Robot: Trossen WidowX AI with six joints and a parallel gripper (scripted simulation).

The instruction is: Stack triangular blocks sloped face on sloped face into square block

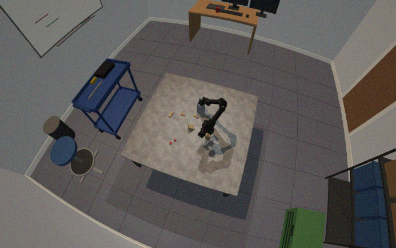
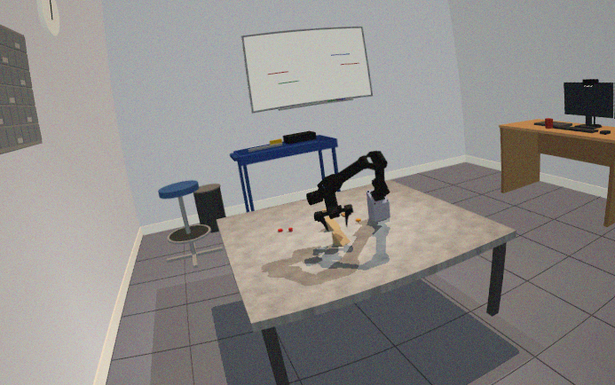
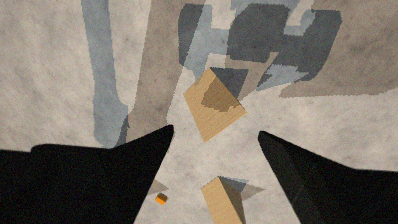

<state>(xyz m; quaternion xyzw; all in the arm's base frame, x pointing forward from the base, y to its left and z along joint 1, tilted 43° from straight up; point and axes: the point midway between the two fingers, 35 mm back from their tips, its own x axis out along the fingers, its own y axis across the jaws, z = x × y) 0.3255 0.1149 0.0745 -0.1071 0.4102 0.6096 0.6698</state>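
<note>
The tan triangular block lies 10 mm to the left of my gripper tip and 50 mm below it. From my gripper tip the other things lie so: tan bar 160 mm behind, 450 mm to the right, 60 mm below; orange thing 210 mm behind, 180 mm to the right, 60 mm below.
</note>
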